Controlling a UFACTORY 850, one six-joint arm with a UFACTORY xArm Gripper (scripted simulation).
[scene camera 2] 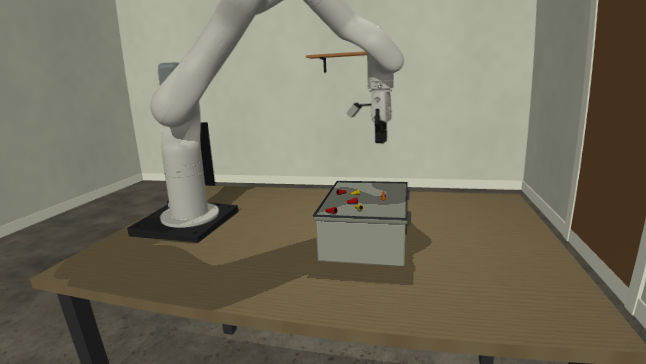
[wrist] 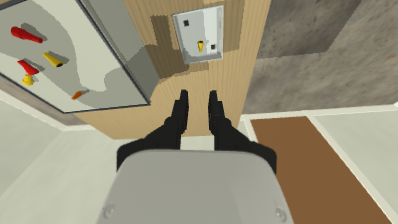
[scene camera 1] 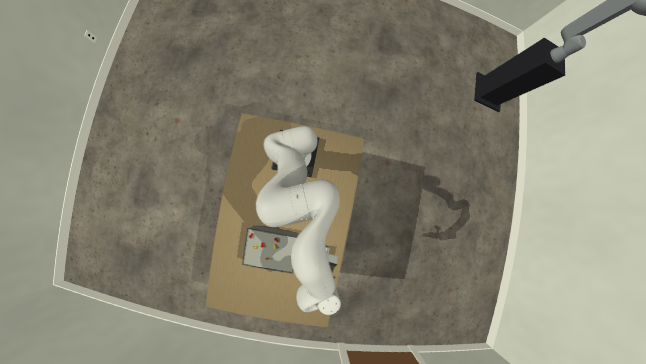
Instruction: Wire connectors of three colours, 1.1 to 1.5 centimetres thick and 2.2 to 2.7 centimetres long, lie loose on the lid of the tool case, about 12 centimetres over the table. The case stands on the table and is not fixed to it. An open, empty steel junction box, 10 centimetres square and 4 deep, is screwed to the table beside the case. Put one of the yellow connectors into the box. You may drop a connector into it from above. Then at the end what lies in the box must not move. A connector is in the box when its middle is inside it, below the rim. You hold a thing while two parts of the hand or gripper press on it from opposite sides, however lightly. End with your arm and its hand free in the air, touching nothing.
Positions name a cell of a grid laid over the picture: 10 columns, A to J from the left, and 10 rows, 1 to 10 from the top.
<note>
In view: the gripper (scene camera 2: F4) and a grey tool case (scene camera 2: F7).
The grey tool case is seen too in the wrist view (wrist: C3) and in scene camera 1 (scene camera 1: E8). The gripper shows as well in the wrist view (wrist: E5).
</note>
